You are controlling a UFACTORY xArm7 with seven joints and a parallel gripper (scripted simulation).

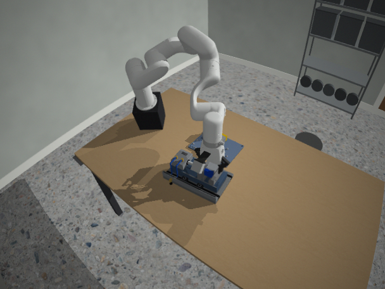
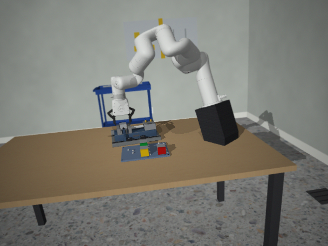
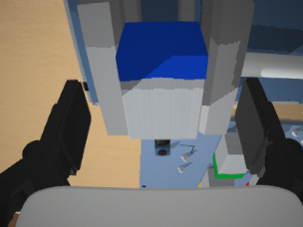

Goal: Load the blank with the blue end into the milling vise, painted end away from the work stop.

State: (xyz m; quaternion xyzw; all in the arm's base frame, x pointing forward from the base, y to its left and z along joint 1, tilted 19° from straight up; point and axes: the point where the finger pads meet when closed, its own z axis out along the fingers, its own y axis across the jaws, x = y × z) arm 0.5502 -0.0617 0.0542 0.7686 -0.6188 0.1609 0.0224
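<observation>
Now: the blue-ended blank 20 mm below my hand. Round my hand: black work stop rod (10 mm behind, 50 mm to the left, 30 mm below); moving jaw (40 mm behind, 10 mm to the right, 40 mm below); fixed jaw (30 mm ahead, 10 mm to the left, 40 mm below).
</observation>
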